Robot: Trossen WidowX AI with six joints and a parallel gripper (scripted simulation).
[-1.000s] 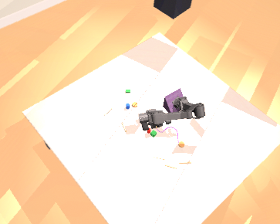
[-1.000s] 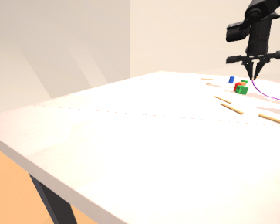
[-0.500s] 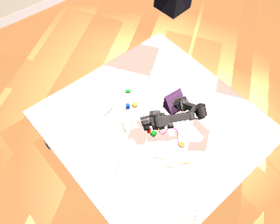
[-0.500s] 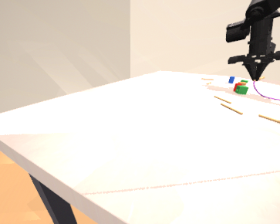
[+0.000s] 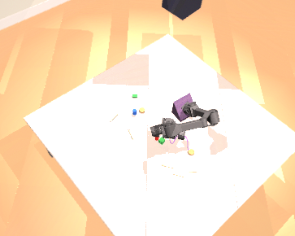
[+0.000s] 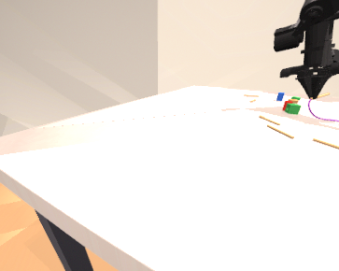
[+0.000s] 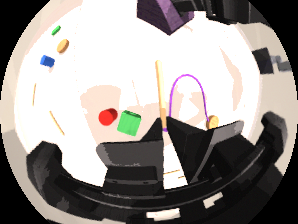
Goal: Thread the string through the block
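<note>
Now: the green cube 3 cm ahead of my gripper tip, 3 cm to the right of it and 4 cm below it. Also, from my gripper tip: round wooden button: 4 cm behind, 15 cm to the left, 5 cm below; then thin wooden stick: 1 cm behind, 1 cm to the right; then red piece: 4 cm ahead, 7 cm to the right, 4 cm below.
</note>
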